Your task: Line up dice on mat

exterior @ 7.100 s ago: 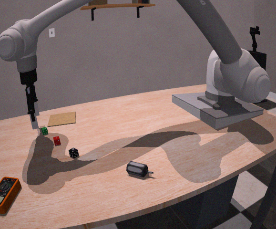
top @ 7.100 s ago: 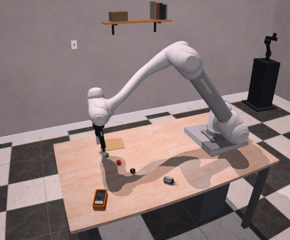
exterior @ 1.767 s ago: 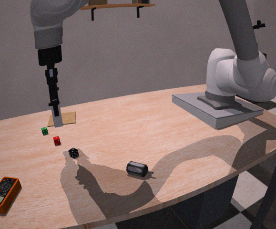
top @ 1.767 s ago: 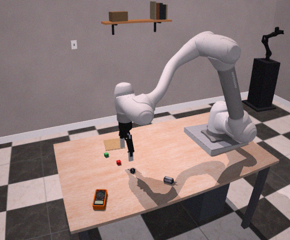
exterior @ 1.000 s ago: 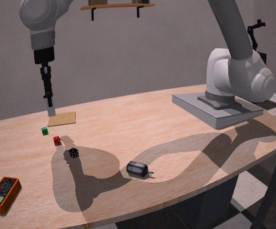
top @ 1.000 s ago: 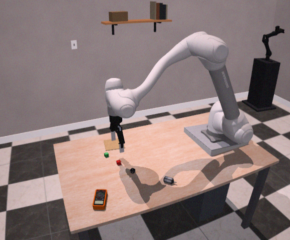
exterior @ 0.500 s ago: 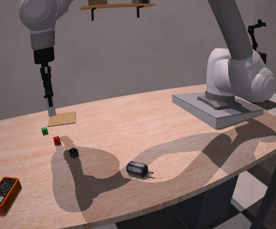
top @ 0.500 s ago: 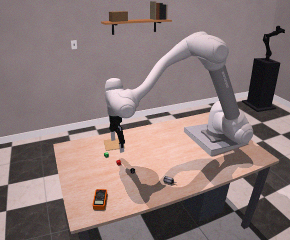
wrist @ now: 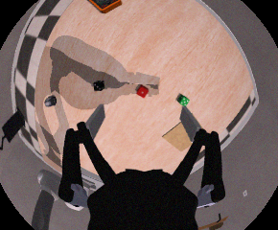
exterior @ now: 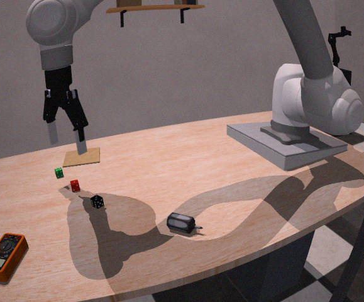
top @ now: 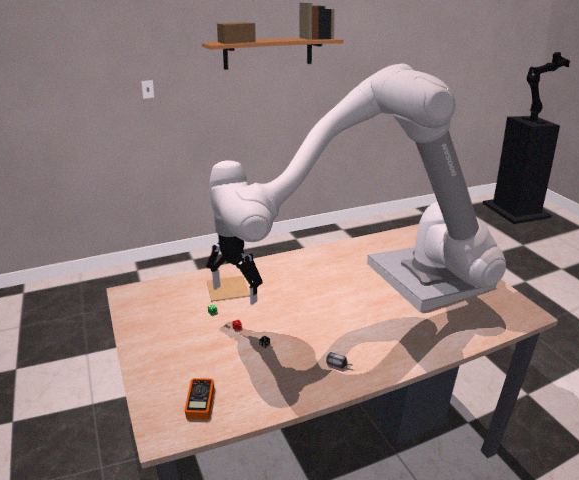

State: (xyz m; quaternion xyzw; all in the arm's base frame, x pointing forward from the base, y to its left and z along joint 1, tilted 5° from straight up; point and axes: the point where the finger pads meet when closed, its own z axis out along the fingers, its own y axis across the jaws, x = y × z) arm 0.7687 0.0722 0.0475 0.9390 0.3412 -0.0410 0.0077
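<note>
Now: hand 130 mm above the red die. From my hand the other things lie so: black die (60 mm behind, 110 mm to the left, 130 mm below); tan mat (10 mm behind, 240 mm to the right, 140 mm below); green die (60 mm ahead, 110 mm to the right, 130 mm below).
</note>
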